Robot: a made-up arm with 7 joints.
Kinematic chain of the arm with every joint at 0, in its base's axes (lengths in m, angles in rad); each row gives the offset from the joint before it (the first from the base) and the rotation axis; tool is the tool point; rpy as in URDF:
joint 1: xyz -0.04 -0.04 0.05 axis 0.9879 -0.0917 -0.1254
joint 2: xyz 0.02 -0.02 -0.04 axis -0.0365 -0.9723 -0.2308
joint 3: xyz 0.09 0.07 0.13 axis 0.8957 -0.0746 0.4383
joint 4: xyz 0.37 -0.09 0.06 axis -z
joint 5: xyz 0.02 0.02 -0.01 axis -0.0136 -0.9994 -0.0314
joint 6: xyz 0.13 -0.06 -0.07 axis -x
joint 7: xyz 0 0.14 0.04 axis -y
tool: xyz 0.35 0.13 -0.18 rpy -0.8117 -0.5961 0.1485
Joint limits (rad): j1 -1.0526..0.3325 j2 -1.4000..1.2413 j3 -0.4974..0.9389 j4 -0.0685..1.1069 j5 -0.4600..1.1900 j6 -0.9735..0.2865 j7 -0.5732..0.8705
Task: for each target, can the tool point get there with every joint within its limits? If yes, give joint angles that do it. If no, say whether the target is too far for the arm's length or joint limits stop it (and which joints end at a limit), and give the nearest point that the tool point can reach.
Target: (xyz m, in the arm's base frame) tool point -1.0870 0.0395 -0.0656
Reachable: no: joint limits stop it (at a limit: joint 1, joint 2, joint 5, joint 6, joint 7) | nearest point -0.5537 0.4755 0.3696 | short by 0.815 m
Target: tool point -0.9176 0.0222 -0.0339
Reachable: no: joint limits stop it (at a limit: joint 1, joint 2, joint 5, joint 6, joint 7) | nearest point -0.5541 0.4681 0.3778 | short by 0.707 m
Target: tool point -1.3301 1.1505 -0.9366
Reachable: no: too far | nearest point -0.2004 0.5649 -0.5635 | short by 1.326 m
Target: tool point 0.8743 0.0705 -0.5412
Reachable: yes | joints 0.1638 -0.8847 0.4770 0.8236 0.2566 -0.2544 0.5725
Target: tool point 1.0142 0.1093 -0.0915
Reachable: yes | joints -0.5536 -0.1502 0.7703 0.6795 -0.0824 -0.8297 0.1285
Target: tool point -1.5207 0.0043 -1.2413
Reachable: no: too far | nearest point -0.2964 -0.0699 -0.7703 | short by 1.314 m
